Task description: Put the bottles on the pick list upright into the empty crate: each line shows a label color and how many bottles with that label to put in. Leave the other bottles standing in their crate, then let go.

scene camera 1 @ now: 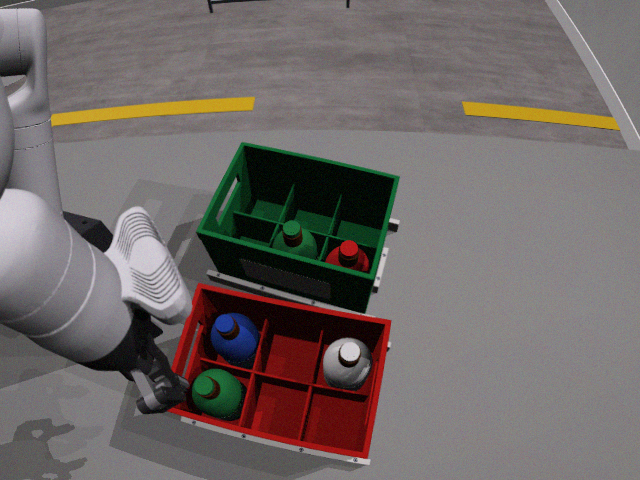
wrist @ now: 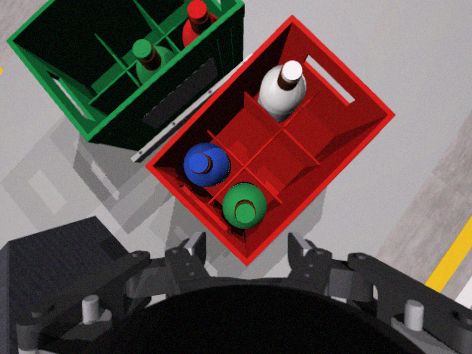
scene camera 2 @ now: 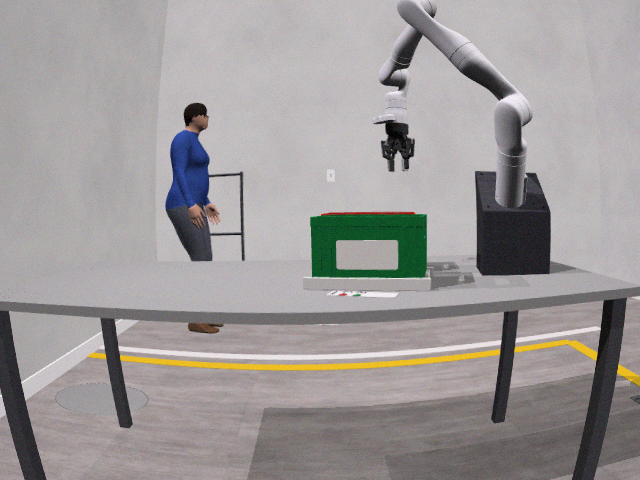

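Where they show: gripper, between the fingertips: (scene camera 1: 167, 360) (wrist: 246, 245) (scene camera 2: 398, 171); arm's base, origin of its link: (scene camera 2: 509, 199).
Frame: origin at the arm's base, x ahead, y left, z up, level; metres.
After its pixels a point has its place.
The green crate (scene camera 1: 222, 248) @(x 0.306, y 0.030, z -0.079 m) (scene camera 2: 323, 253) @(x 0.543, y 0.174, z -0.131 m) (wrist: 115, 131) @(x 0.298, y 0.031, z -0.074 m) holds an upright green bottle (scene camera 1: 294, 240) @(x 0.418, y 0.050, z -0.070 m) (wrist: 152, 62) @(x 0.409, y 0.049, z -0.071 m) in its front middle compartment and a red bottle (scene camera 1: 348, 255) @(x 0.501, y 0.026, z -0.056 m) (wrist: 198, 22) @(x 0.491, y 0.029, z -0.064 m) in its front right one, as scene camera 1 shows. The red crate (scene camera 1: 289, 312) @(x 0.427, y -0.065, z -0.067 m) (scene camera 2: 368, 213) @(x 0.427, y -0.237, z -0.047 m) (wrist: 370, 110) @(x 0.544, y -0.232, z -0.064 m) holds upright blue (scene camera 1: 235, 338) @(x 0.351, y -0.107, z -0.091 m) (wrist: 207, 165) @(x 0.346, y -0.107, z -0.056 m), white (scene camera 1: 347, 364) @(x 0.514, y -0.130, z -0.070 m) (wrist: 282, 92) @(x 0.498, y -0.121, z -0.093 m) and green (scene camera 1: 219, 395) @(x 0.342, y -0.194, z -0.092 m) (wrist: 245, 202) @(x 0.338, y -0.179, z -0.066 m) bottles. My gripper (scene camera 1: 168, 395) (scene camera 2: 398, 165) @(x 0.329, y -0.185, z 0.087 m) (wrist: 246, 245) @(x 0.329, y -0.185, z 0.087 m) is open and empty, high above the crates, near the red crate's left end. The pick list (scene camera 2: 382, 294) @(x 0.404, y 0.263, z -0.217 m) shows red and green marks; its numbers are unreadable.
White strips (scene camera 1: 263, 289) @(x 0.360, y 0.011, z -0.188 m) (scene camera 2: 367, 283) @(x 0.438, y 0.205, z -0.200 m) edge the crates on the grey table (scene camera 1: 491, 310) @(x 0.779, y 0.018, z -0.219 m) (scene camera 2: 206, 289) @(x 0.841, y 0.194, z -0.219 m). The dark robot base (scene camera 2: 511, 242) @(x 0.010, y 0.049, z -0.124 m) (wrist: 55, 285) @(x 0.088, y -0.049, z -0.042 m) stands beside the crates. A person in blue (scene camera 2: 188, 160) stands behind the table near a dark metal frame (scene camera 2: 242, 217).
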